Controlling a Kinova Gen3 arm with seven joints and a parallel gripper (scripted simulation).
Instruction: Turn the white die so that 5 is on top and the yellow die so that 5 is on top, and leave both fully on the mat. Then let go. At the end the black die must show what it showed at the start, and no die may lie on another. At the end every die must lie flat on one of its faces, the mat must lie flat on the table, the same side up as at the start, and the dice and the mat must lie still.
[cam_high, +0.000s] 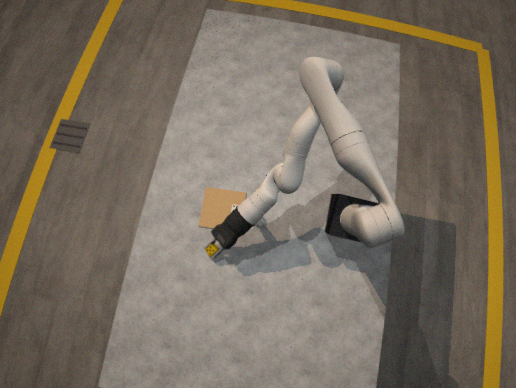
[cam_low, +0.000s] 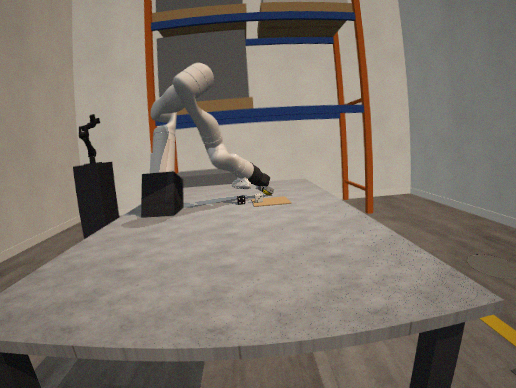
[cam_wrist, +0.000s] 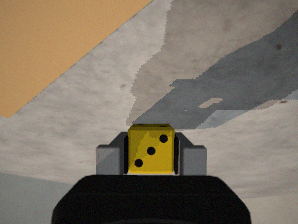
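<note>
Right now my hand is right at the yellow die. Round my hand: white die: 3 cm behind, 15 cm to the right, 1 cm below; then tan mat: 1 cm ahead, 14 cm to the right, 2 cm below; then black die: 10 cm behind, 15 cm to the right, 1 cm below.
</note>
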